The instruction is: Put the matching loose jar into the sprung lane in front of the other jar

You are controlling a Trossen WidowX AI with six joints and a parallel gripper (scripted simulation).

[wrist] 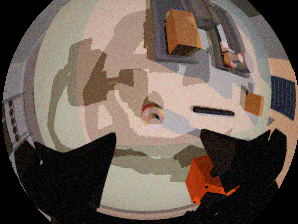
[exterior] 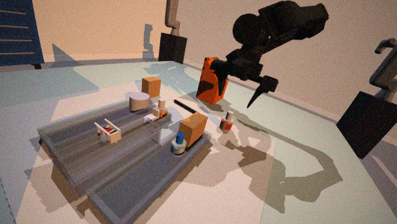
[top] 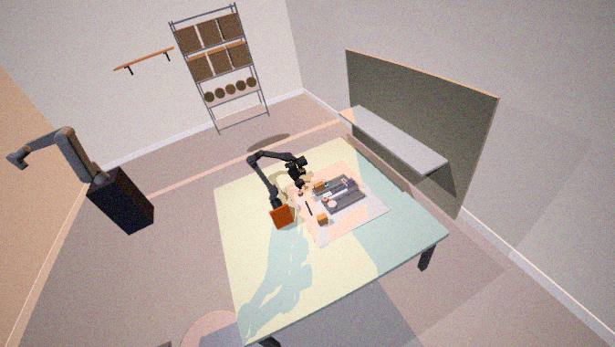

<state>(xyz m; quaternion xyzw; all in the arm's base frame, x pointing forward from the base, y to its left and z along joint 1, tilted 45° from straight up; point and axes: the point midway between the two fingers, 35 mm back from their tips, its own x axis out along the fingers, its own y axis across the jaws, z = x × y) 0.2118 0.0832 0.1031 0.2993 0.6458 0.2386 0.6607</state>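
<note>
The tan cylinder is 260 mm to the right of my gripper tip, 120 mm ahead of it and 70 mm below it. The rest, counted from my gripper tip: cream pusher frame: 220 mm ahead, 150 mm to the right, 50 mm below; blue-capped jar: 190 mm ahead, 70 mm below, 60 mm to the right; black pen: 150 mm to the right, 100 mm below, 20 mm behind.
</note>
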